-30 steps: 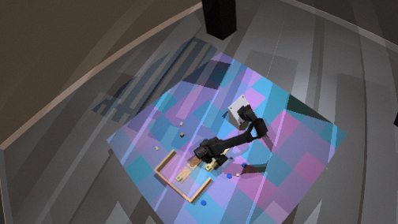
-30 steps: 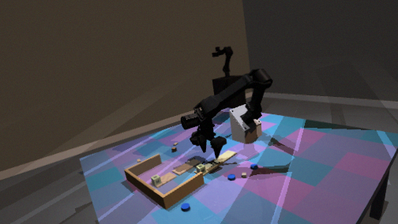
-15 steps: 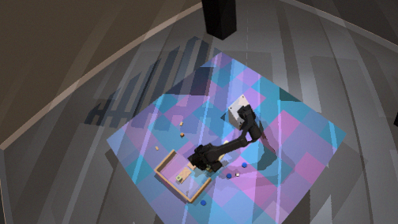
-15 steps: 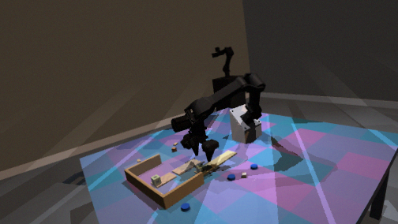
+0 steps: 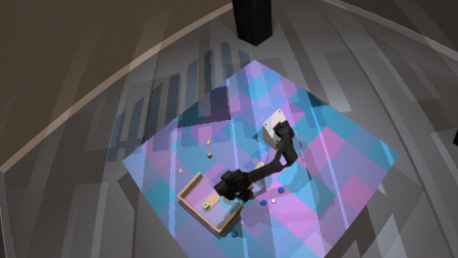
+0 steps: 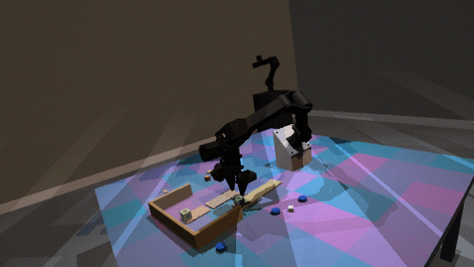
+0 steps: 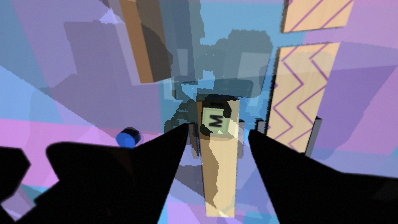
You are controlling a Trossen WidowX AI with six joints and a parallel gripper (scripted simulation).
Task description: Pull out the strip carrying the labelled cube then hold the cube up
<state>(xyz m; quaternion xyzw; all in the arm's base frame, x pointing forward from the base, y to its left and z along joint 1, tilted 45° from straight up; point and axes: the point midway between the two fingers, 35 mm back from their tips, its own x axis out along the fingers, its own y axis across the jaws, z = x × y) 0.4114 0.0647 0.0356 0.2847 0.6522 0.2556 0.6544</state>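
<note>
Right now the strip is 110 mm behind my gripper tip, 10 mm to the right of it and 50 mm below it. The rest, counted from my gripper tip: cream cube (90 mm behind, 170 mm to the left, 50 mm below).
</note>
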